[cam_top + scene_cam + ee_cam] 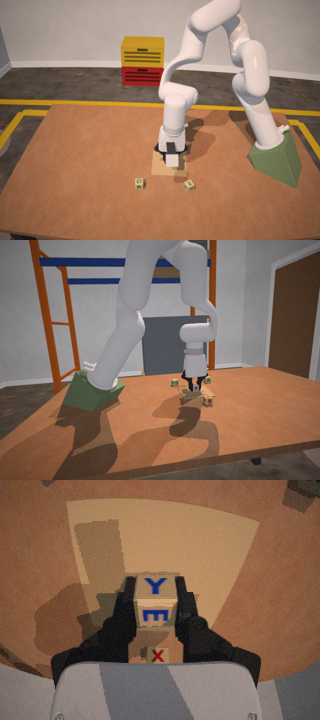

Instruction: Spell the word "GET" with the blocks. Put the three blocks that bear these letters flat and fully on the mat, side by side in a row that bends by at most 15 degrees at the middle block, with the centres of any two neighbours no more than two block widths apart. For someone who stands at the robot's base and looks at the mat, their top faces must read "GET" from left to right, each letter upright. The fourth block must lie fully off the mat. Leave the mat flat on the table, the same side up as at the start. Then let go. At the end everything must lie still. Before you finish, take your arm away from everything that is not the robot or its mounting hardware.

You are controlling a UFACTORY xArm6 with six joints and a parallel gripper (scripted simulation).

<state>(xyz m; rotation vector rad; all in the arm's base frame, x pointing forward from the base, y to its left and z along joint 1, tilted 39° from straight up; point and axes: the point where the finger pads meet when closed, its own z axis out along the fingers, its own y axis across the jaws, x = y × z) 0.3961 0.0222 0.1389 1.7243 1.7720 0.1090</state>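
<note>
My hand is 10 mm above the e block. Round my hand: tan mat (30 mm below); t block (140 mm to the left, 50 mm behind, 20 mm below); red-lettered block (130 mm to the right, 20 mm below, 10 mm behind).
</note>
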